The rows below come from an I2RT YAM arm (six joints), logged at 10 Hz.
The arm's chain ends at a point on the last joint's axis. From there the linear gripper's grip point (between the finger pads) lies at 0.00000 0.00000 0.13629 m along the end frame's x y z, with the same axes.
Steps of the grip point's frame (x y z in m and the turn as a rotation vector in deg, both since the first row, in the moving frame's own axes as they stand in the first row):
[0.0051, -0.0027, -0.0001, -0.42, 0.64, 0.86]
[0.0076, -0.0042, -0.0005, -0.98, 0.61, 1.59]
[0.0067, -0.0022, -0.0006, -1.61, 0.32, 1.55]
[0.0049, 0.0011, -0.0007, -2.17, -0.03, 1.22]
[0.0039, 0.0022, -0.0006, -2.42, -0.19, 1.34]
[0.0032, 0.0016, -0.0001, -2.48, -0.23, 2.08]
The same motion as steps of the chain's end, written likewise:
[0.0036, -0.0037, -0.0001, -0.42, 0.64, 0.86]
[0.0062, -0.0066, -0.0005, -0.98, 0.61, 1.59]
[0.0060, -0.0060, -0.0005, -1.61, 0.32, 1.55]
[0.0050, -0.0041, -0.0006, -2.17, -0.03, 1.22]
[0.0044, -0.0035, -0.0005, -2.42, -0.19, 1.34]
[0.0039, -0.0043, 0.0000, -2.48, -0.23, 2.08]

